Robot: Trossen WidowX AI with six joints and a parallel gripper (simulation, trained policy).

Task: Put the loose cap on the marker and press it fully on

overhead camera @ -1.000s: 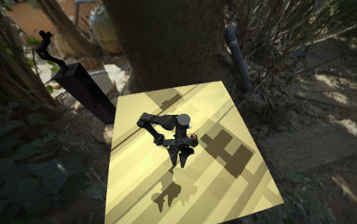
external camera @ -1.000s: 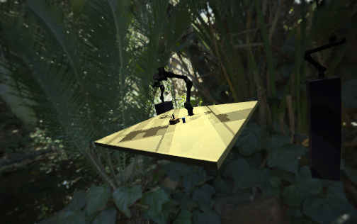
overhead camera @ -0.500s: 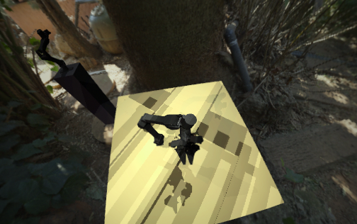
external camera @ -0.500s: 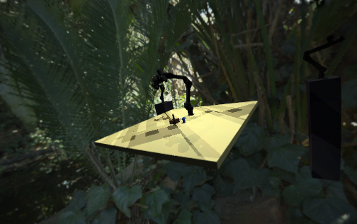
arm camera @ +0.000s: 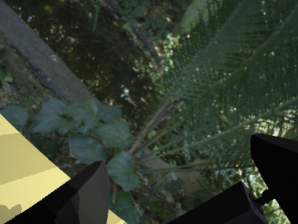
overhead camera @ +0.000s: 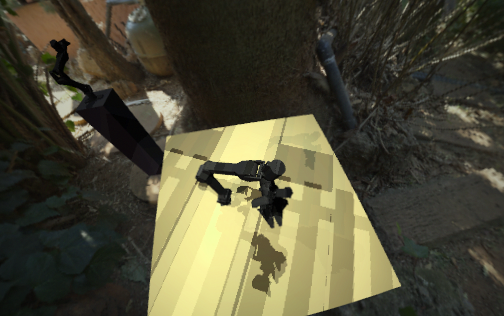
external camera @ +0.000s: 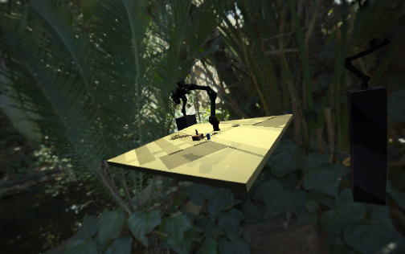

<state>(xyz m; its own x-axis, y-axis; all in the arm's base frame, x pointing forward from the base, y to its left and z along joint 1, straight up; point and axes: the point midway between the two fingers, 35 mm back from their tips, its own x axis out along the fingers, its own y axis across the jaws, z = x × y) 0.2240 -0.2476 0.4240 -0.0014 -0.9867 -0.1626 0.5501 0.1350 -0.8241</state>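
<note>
My gripper tip is now 60 mm short of the blue cap, 380 mm to the right of it and 390 mm above it. Also, from my gripper tip: brown holder block 60 mm ahead, 260 mm to the left, 400 mm below.
</note>
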